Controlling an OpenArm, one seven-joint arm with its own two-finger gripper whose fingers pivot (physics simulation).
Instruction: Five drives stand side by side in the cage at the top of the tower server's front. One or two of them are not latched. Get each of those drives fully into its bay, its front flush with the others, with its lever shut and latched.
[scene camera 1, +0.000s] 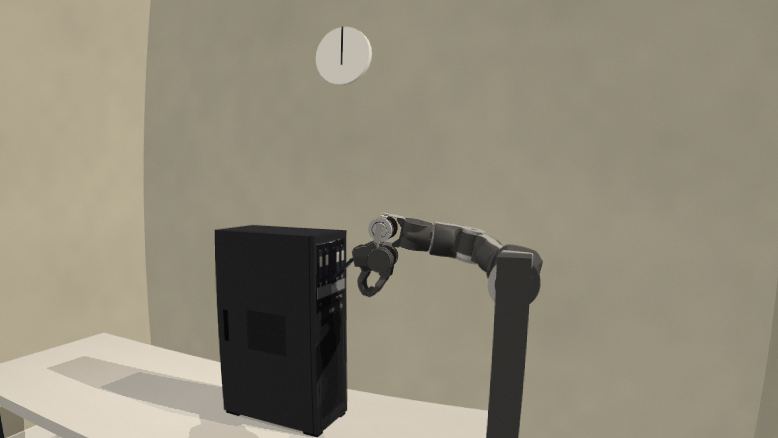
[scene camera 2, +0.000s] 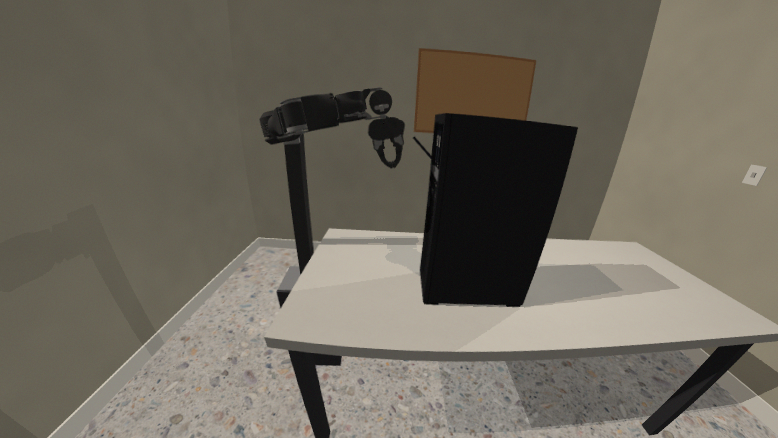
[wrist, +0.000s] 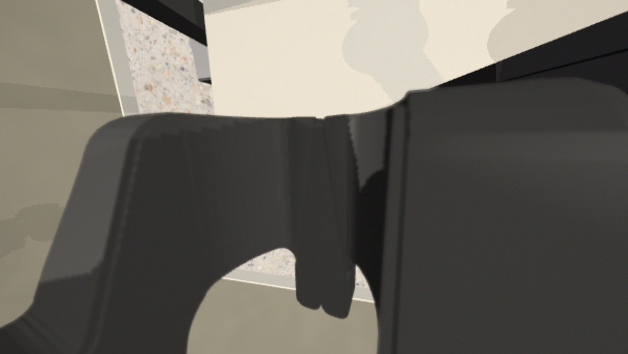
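Note:
The black tower server (scene camera 1: 266, 321) (scene camera 2: 495, 217) stands upright on the table. The drives (scene camera 1: 330, 258) stand side by side in the cage at the top of its front; in scene camera 2 they show edge-on. One dark lever (scene camera 1: 348, 264) (scene camera 2: 423, 147) sticks out from the cage, slanting up and outward. Whether a drive stands proud of the others is too small to tell. My gripper (scene camera 1: 369, 294) (scene camera 2: 391, 165) (wrist: 332, 210) is shut and empty, its fingertips together and pointing down. It hangs in front of the cage, apart from the tower. The gripper's body is close to the lever's outer end in scene camera 1.
The white table (scene camera 1: 424, 417) (scene camera 2: 370, 321) carries the tower. The arm's dark post (scene camera 1: 509, 348) (scene camera 2: 299, 206) stands beyond the table's end, on the tower's front side. A clock (scene camera 1: 353, 57) and a brown board (scene camera 2: 473, 87) hang on the walls.

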